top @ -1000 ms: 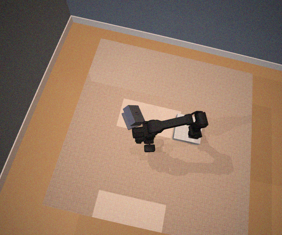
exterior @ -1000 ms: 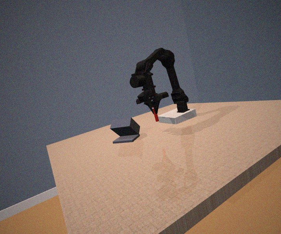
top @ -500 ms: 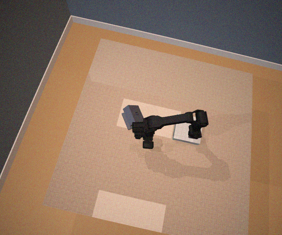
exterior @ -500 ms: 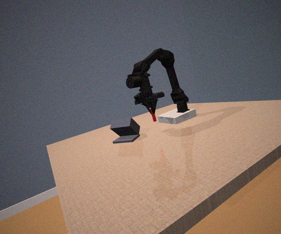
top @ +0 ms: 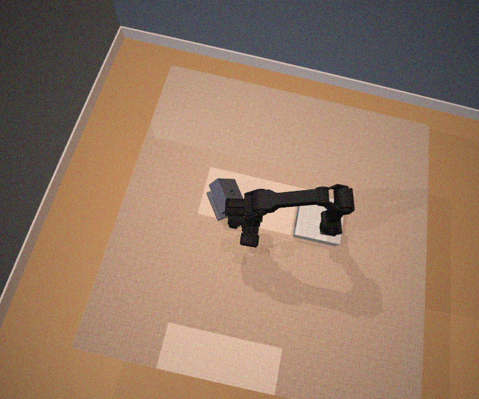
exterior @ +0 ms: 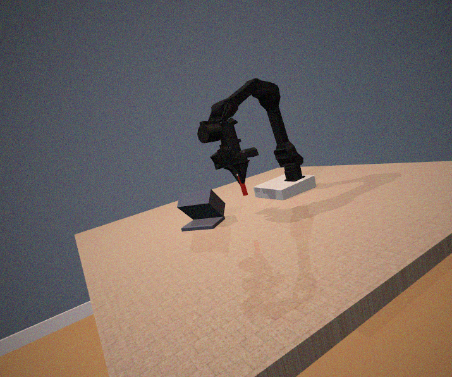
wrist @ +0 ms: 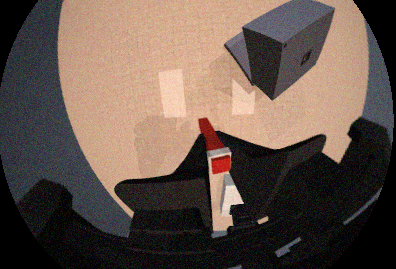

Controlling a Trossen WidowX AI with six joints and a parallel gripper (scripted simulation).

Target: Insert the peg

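My gripper tip is now 140 mm to the left of the sloped panel, 100 mm short of it and 50 mm above it. The rest, counted from my gripper tip: red peg (20 mm above).
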